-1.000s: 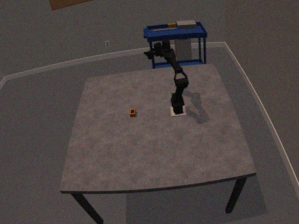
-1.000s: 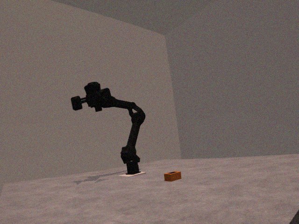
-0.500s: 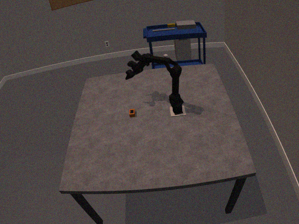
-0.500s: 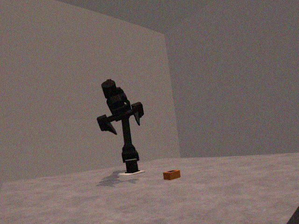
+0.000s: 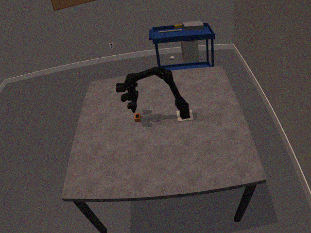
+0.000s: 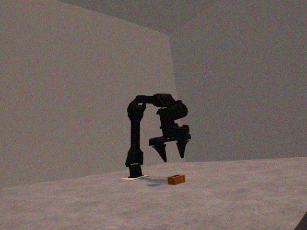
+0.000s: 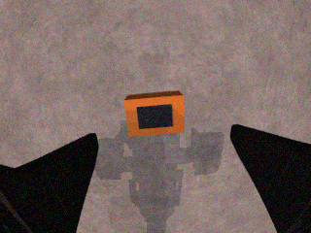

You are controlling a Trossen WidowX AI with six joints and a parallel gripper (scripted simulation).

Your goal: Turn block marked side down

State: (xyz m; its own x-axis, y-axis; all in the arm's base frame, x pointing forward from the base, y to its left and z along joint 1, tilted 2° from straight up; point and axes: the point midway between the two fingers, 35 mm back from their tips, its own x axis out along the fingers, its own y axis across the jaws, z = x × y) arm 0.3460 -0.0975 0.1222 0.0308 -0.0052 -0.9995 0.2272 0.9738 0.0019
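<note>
The orange block is 10 mm behind my gripper tip, 10 mm to the left of it and 70 mm below it.
</note>
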